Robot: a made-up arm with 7 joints.
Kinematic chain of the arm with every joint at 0, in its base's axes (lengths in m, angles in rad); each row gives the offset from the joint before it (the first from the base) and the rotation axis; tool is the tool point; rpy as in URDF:
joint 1: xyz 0 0 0 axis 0.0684 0.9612 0.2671
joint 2: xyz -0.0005 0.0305 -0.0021 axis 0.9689 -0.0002 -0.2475
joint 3: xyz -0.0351 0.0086 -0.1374 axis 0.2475 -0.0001 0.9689
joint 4: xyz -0.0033 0 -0.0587 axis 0.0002 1 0
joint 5: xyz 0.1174 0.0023 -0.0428 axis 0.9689 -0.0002 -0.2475
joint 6: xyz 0.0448 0 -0.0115 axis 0.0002 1 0
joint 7: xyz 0.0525 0 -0.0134 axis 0.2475 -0.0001 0.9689
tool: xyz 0 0 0 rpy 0 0.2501 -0.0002
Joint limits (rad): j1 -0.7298..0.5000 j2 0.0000..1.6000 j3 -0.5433..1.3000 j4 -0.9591..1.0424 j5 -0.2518..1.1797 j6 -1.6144..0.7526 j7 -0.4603..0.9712
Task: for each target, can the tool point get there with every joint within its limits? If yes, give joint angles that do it. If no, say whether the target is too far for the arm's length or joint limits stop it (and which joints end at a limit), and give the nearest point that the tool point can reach.
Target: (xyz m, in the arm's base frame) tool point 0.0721 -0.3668 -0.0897
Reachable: no: joint limits stop it (at a limit: joint 1, joint 2, joint 3, joint 5) | nearest point 0.1756 -0.1355 -0.0797 | short by 0.254 m
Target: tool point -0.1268 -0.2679 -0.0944
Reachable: no: joint limits stop it (at a limit: joint 1, joint 2, joint 3, joint 5, joint 6) | nearest point 0.0080 -0.0750 -0.1816 | short by 0.251 m
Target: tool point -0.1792 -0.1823 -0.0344
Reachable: no: joint limits stop it (at a limit: joint 1, joint 3, joint 4, joint 5, joint 6) | nearest point 0.0086 -0.0435 -0.0926 | short by 0.241 m
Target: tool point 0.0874 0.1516 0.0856
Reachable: yes | joints -0.1543 0.9132 1.1394 -0.7706 0.3046 -0.4744 -0.2559
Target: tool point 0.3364 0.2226 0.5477
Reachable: no: too far | nearest point 0.1546 0.2238 0.2222 | short by 0.373 m
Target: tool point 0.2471 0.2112 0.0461
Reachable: yes | joints -0.5754 1.2686 0.2608 0.1781 0.5100 -0.8746 0.4186
